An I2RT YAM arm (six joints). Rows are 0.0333 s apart.
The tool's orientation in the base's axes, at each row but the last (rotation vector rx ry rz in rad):
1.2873, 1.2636, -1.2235
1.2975, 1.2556, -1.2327
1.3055, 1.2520, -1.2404
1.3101, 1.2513, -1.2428
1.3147, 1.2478, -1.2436
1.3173, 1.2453, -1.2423
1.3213, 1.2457, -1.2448
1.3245, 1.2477, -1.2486
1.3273, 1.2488, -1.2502
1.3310, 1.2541, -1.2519
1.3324, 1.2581, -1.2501
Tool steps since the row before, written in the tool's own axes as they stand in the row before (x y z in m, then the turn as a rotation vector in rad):
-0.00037, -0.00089, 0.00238, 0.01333, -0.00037, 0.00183
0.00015, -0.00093, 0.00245, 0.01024, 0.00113, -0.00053
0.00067, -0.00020, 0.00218, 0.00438, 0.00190, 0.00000
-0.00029, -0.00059, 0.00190, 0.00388, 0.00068, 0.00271
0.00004, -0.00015, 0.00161, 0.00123, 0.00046, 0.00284
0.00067, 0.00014, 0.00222, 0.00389, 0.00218, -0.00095
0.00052, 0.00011, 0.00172, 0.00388, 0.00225, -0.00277
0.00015, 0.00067, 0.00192, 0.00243, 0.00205, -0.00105
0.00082, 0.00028, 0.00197, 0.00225, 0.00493, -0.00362
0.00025, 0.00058, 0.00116, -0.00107, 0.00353, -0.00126
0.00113, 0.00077, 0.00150, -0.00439, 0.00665, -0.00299
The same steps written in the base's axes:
-0.00099, -0.00236, 0.00021, -0.00077, -0.00077, -0.01342
-0.00108, -0.00237, -0.00031, 0.00094, 0.00125, -0.01020
-0.00037, -0.00210, -0.00083, 0.00180, 0.00022, -0.00442
-0.00072, -0.00187, 0.00016, 0.00039, -0.00243, -0.00410
-0.00027, -0.00159, -0.00016, 0.00021, -0.00276, -0.00146
-0.00005, -0.00216, -0.00085, 0.00218, 0.00109, -0.00385
-0.00004, -0.00167, -0.00066, 0.00240, 0.00289, -0.00369
0.00050, -0.00195, -0.00033, 0.00208, 0.00108, -0.00239
0.00009, -0.00191, -0.00099, 0.00518, 0.00336, -0.00207
0.00047, -0.00118, -0.00037, 0.00365, 0.00084, 0.00107
0.00060, -0.00145, -0.00129, 0.00700, 0.00196, 0.00443

